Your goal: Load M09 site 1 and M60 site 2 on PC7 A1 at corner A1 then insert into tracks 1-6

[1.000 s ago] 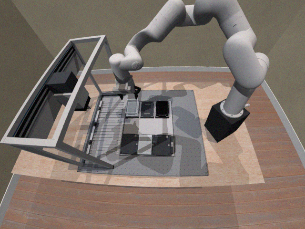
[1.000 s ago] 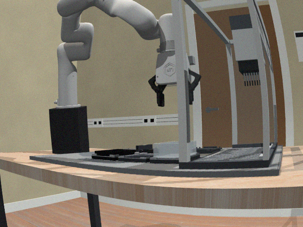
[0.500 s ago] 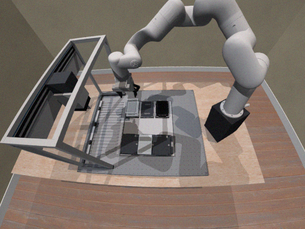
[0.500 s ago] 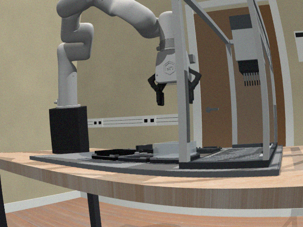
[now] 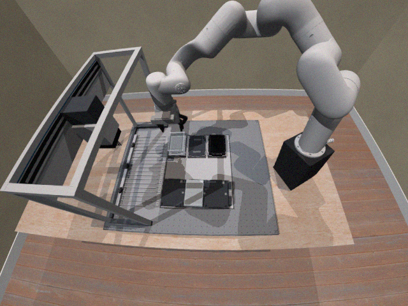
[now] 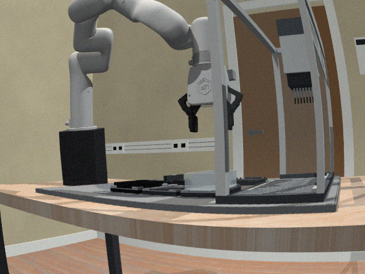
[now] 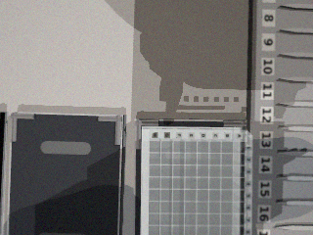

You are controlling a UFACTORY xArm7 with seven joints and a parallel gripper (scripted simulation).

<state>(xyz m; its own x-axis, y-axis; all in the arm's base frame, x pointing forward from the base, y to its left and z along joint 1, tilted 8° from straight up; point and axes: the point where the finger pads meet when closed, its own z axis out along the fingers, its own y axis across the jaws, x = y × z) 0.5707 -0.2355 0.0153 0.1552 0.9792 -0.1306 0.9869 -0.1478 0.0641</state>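
Now: the deep-well block M09 13 cm below my hand. The rest, counted from my hand: nest S2 (15 cm below, 11 cm behind, 2 cm to the left); black plate m06 (22 cm behind, 14 cm below, 4 cm to the left); frame post (16 cm to the right, 9 cm above, 6 cm ahead).
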